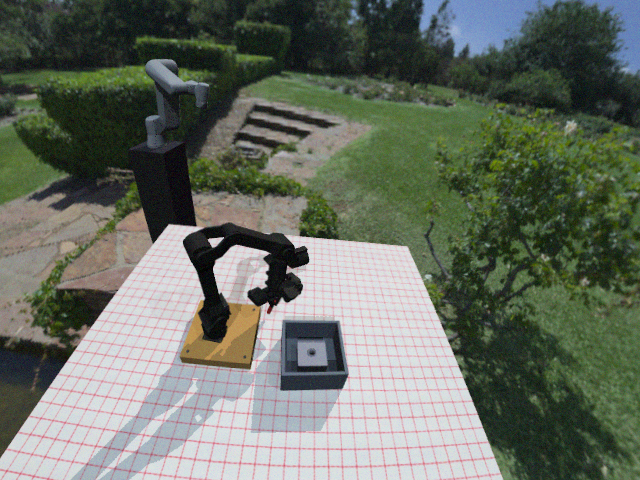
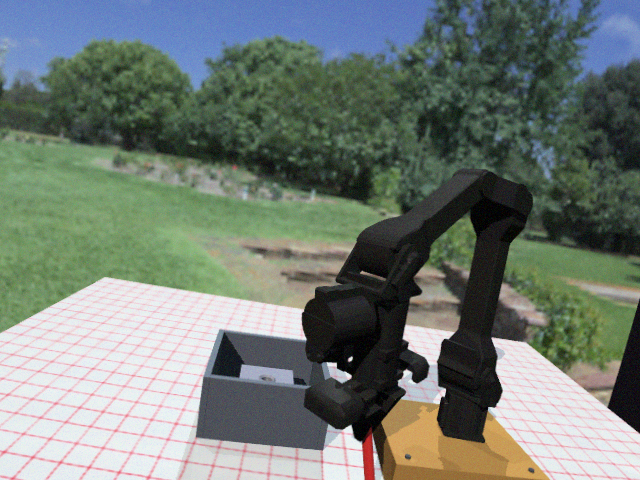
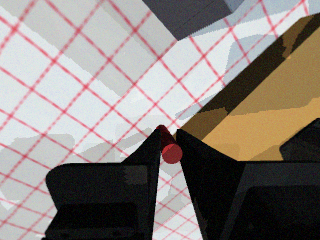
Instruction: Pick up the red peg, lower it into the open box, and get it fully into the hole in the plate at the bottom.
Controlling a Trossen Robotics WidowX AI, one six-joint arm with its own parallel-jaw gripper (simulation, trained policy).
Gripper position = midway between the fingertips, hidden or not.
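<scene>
From image 1 I get the grey plate (image 1: 311,355) and my gripper (image 1: 273,306). Then there's image 2, where you'd see the plate (image 2: 250,372), a grey box (image 2: 232,409) and my gripper (image 2: 362,437). As for image 3, my gripper (image 3: 168,134) is in it, but the grey plate is out of frame in image 3.
</scene>
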